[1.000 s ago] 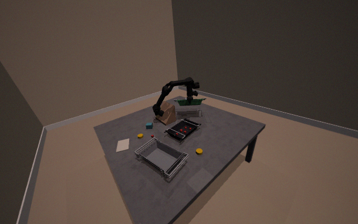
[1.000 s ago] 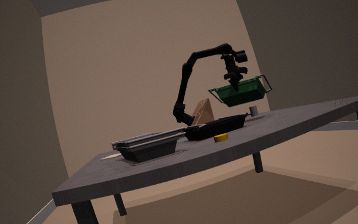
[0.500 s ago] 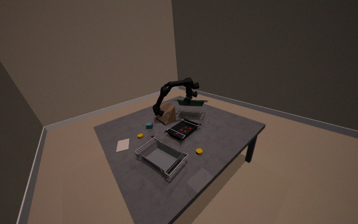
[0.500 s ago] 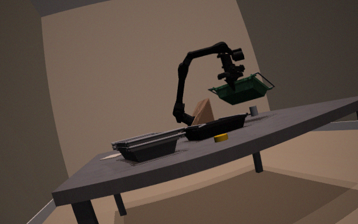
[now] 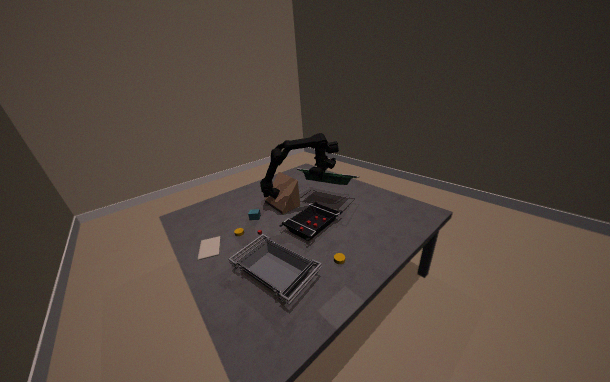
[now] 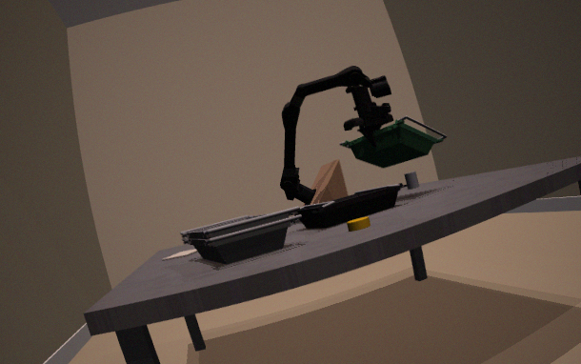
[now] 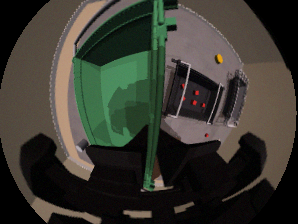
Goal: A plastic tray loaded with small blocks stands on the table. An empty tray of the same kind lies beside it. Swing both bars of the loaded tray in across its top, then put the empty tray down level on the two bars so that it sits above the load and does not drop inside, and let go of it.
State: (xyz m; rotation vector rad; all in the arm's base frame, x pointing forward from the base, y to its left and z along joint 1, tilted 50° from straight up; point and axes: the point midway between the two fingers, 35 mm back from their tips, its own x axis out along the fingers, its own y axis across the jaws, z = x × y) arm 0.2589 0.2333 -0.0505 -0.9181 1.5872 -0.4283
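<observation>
The green tray is 80 mm to the left of my gripper tip and 30 mm behind it. From my gripper tip the other things lie so: pale card: 690 mm to the right, 190 mm below, 130 mm behind; then teal cube: 380 mm to the right, 210 mm behind, 170 mm below; then grey cylinder: 380 mm behind, 310 mm to the left, 160 mm below.
</observation>
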